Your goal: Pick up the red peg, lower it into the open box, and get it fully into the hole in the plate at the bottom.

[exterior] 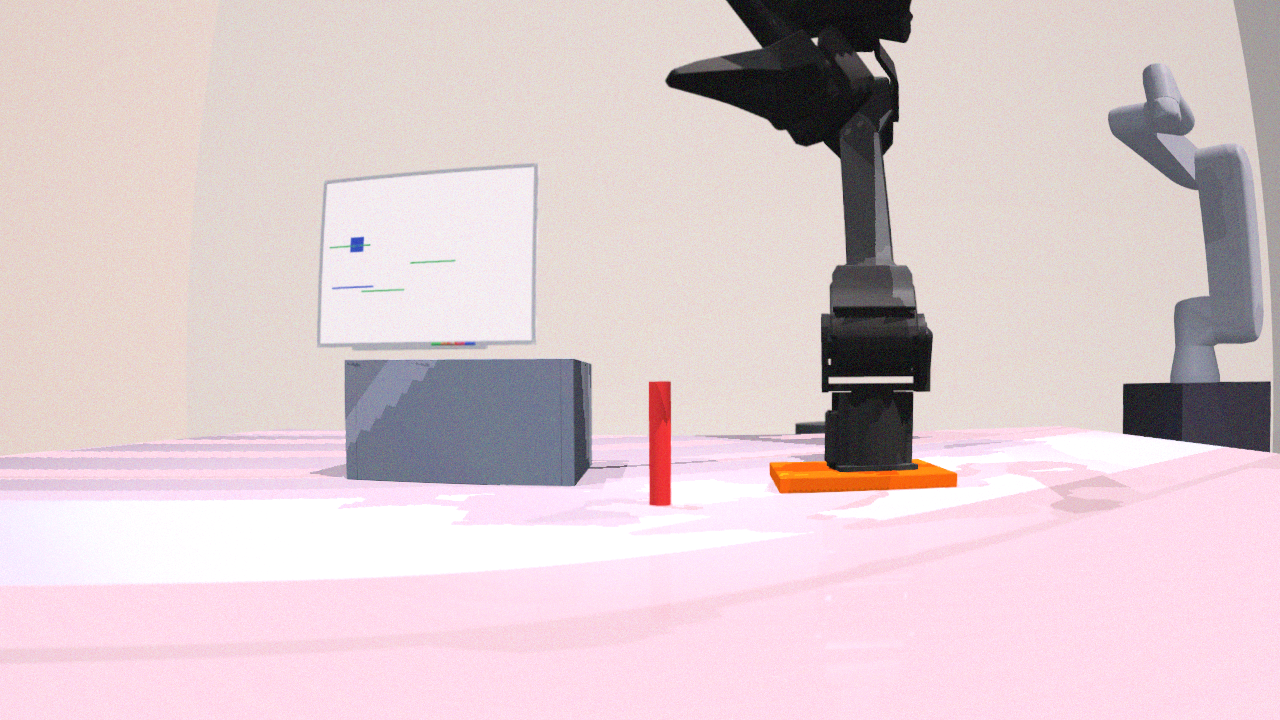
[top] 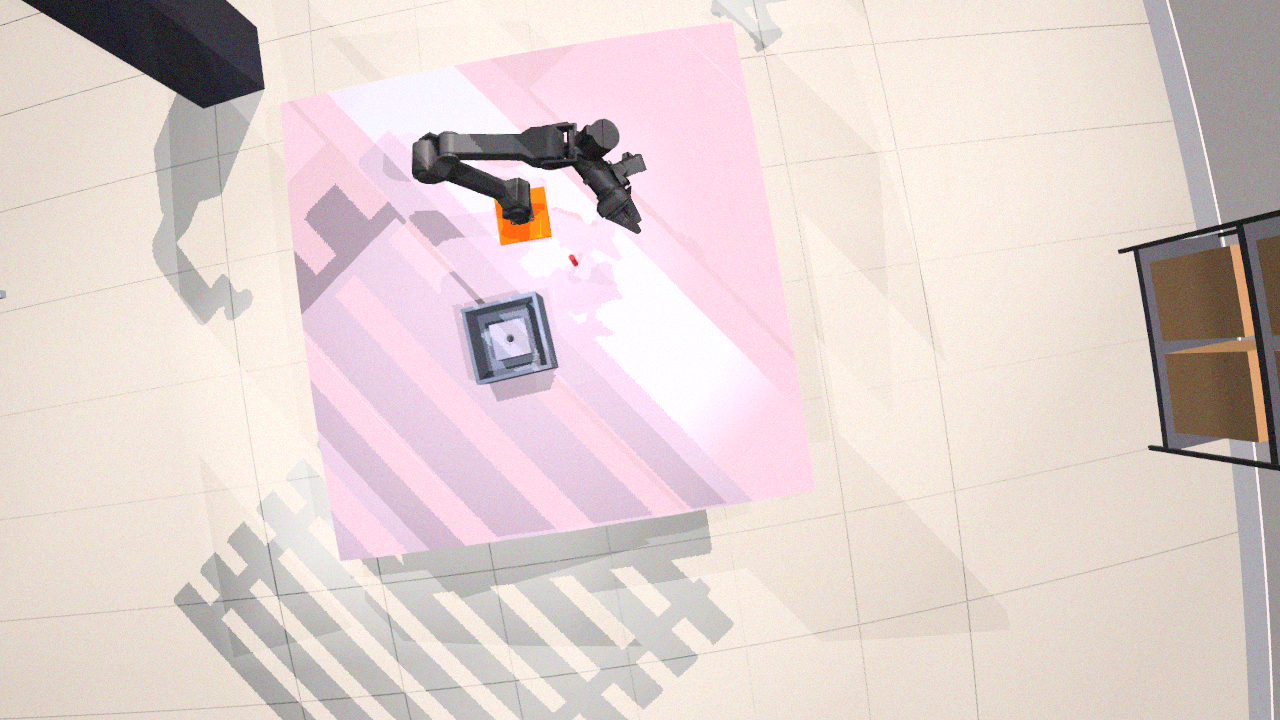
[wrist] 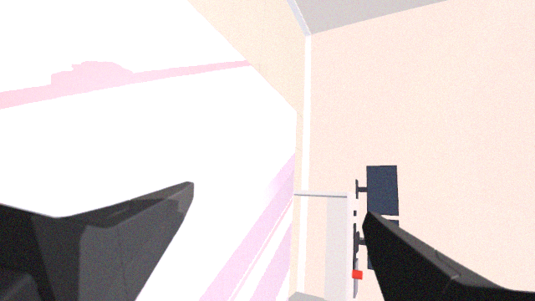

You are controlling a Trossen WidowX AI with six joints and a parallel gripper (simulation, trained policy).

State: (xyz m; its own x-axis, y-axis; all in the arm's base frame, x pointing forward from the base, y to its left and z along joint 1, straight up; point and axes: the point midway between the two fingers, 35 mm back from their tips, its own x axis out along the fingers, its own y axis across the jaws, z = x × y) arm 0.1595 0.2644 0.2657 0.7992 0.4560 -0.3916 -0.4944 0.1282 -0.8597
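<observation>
My gripper tip is 22 cm above the red peg, 17 cm to the left of it and 2 cm past it. From my gripper tip the other things lie so: plate (37 cm to the right, 22 cm below, 14 cm ahead); grey box (37 cm to the right, 24 cm below, 14 cm ahead).
</observation>
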